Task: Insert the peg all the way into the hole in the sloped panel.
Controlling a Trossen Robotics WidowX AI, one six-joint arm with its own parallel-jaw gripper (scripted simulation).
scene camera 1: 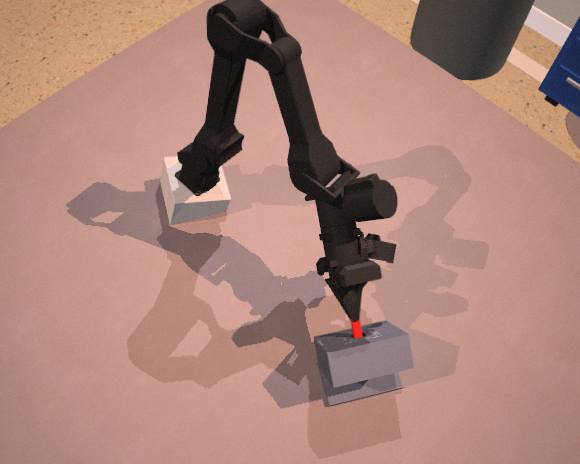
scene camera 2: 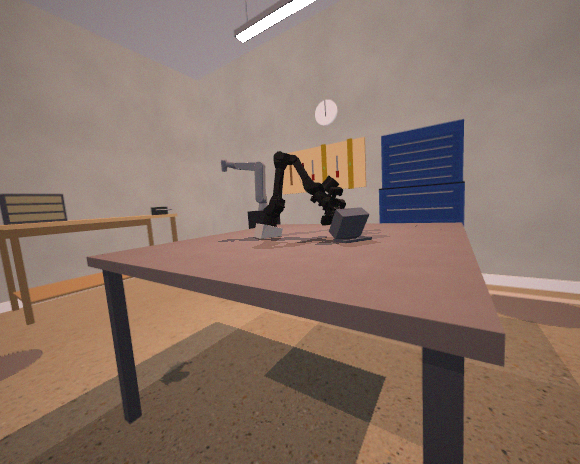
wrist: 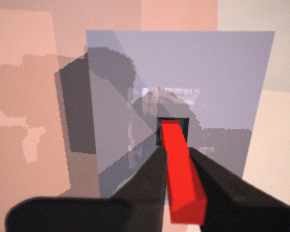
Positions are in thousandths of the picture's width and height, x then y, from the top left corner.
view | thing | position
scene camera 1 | gripper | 611,691
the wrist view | gripper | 602,666
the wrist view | red peg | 643,851
